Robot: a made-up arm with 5 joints. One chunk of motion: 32 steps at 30 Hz.
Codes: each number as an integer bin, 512 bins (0 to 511) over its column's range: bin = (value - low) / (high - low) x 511, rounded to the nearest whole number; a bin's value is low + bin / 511 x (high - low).
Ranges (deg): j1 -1..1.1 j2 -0.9..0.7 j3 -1.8..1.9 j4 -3.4..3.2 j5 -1..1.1
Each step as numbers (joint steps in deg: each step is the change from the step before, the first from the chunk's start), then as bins.
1 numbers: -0.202 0.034 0.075 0.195 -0.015
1 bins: 194 298 259 278 240
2 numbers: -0.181 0.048 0.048 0.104 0.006
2 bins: 199 303 255 271 245
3 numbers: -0.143 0.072 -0.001 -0.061 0.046
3 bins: 209 310 248 259 255
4 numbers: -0.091 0.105 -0.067 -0.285 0.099
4 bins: 221 321 239 241 267
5 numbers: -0.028 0.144 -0.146 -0.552 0.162
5 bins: 237 333 228 221 283
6 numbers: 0.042 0.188 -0.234 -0.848 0.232
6 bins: 254 347 216 198 300
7 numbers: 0.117 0.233 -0.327 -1.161 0.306
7 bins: 272 362 203 173 318
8 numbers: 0.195 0.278 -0.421 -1.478 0.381
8 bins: 291 376 190 149 336
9 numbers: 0.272 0.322 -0.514 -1.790 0.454
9 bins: 310 390 178 125 354
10 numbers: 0.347 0.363 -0.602 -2.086 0.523
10 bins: 328 403 165 102 371
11 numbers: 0.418 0.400 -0.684 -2.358 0.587
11 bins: 345 415 154 81 386
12 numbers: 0.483 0.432 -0.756 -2.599 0.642
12 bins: 361 425 144 62 400
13 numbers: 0.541 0.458 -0.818 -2.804 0.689
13 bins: 375 434 136 46 411
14 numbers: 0.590 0.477 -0.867 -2.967 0.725
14 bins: 387 440 129 34 420
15 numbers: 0.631 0.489 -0.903 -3.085 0.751
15 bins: 397 444 124 24 426
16 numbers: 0.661 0.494 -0.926 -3.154 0.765
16 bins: 404 445 121 19 429
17 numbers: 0.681 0.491 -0.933 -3.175 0.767
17 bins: 409 444 120 17 430
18 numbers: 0.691 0.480 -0.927 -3.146 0.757
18 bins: 411 441 121 20 428
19 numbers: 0.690 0.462 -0.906 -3.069 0.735
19 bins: 411 435 123 26 422
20 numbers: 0.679 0.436 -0.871 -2.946 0.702
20 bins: 409 427 128 35 414
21 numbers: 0.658 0.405 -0.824 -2.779 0.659
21 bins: 403 417 135 48 404
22 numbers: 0.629 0.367 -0.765 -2.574 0.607
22 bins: 396 405 143 64 391
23 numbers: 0.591 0.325 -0.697 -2.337 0.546
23 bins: 387 391 152 82 376
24 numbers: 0.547 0.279 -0.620 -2.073 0.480
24 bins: 376 377 163 103 360
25 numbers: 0.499 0.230 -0.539 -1.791 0.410
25 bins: 365 361 174 125 343
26 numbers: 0.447 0.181 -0.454 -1.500 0.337
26 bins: 352 345 186 147 325
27 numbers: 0.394 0.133 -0.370 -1.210 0.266
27 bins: 339 330 197 170 308
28 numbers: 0.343 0.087 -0.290 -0.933 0.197
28 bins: 327 315 209 191 291
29 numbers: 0.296 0.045 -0.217 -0.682 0.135
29 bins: 315 302 219 210 276
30 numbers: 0.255 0.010 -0.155 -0.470 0.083
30 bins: 305 291 227 227 264
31 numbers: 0.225 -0.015 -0.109 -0.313 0.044
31 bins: 298 283 234 239 254
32 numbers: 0.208 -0.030 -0.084 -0.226 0.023
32 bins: 294 278 237 246 249
